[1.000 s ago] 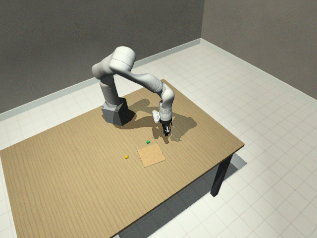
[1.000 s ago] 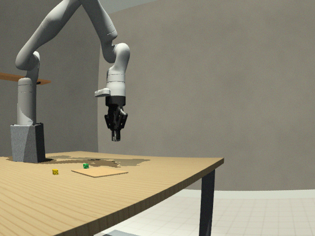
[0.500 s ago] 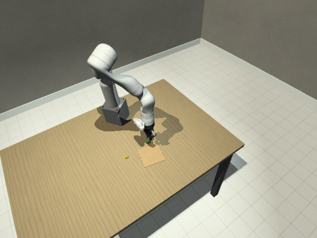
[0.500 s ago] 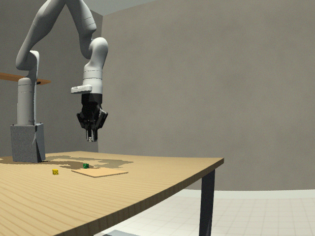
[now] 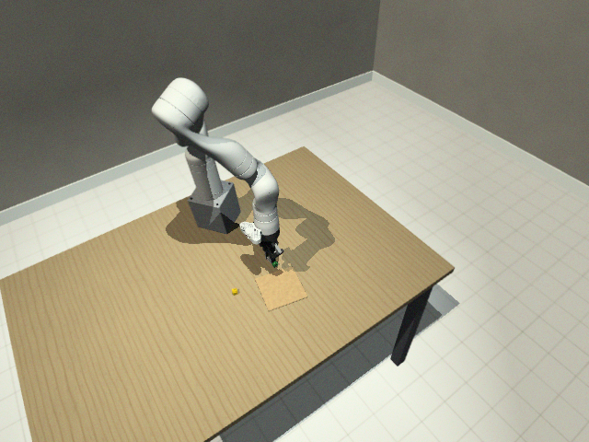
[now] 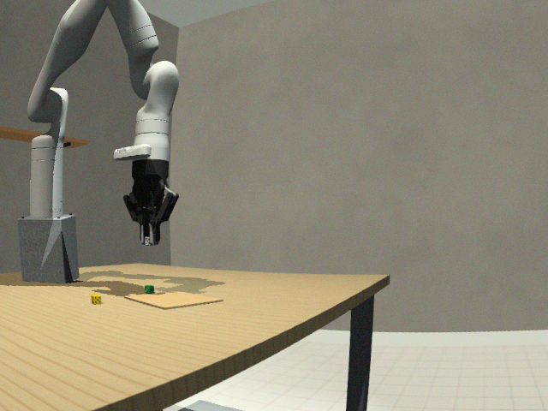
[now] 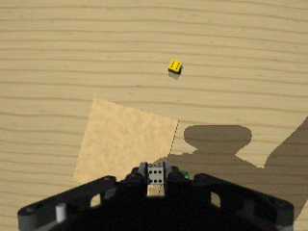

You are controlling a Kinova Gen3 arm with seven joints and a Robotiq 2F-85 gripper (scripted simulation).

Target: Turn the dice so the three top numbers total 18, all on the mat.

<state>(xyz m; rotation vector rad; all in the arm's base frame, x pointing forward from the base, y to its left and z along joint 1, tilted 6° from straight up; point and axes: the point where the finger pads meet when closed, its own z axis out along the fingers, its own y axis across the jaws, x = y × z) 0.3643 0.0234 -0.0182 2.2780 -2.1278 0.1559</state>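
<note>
Now: the tan mat 120 mm below my hand and 50 mm ahead of it. From my hand the other things lie so: yellow die (130 mm to the right, 120 mm below, 30 mm behind); white die (10 mm below); green die (120 mm below, 50 mm behind, 40 mm to the left).
</note>
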